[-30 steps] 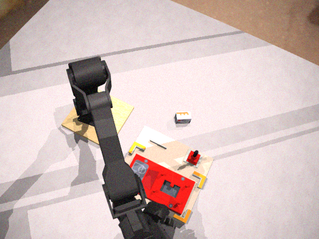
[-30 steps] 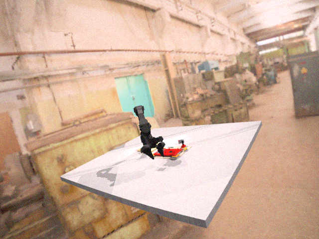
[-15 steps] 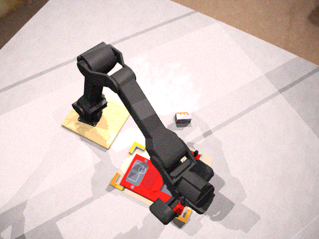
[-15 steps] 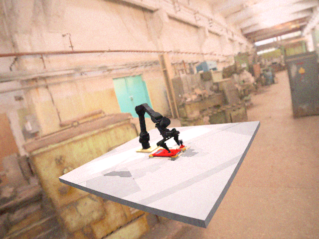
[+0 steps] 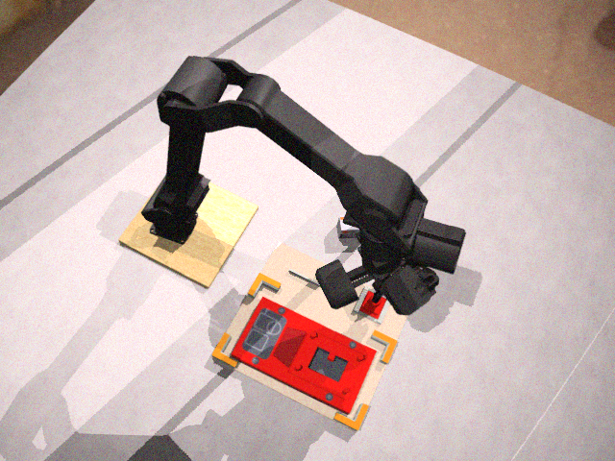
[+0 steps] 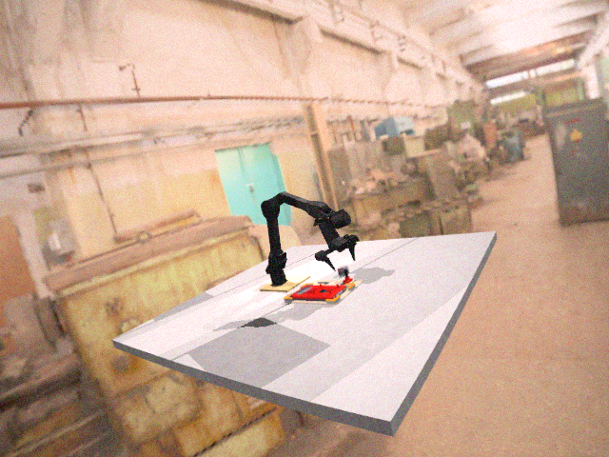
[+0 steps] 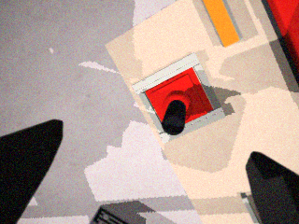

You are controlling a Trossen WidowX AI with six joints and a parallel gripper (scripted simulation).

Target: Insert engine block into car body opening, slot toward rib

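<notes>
The engine block lies 70 mm behind my gripper tip, 120 mm to the left of it and 60 mm below it.
</notes>
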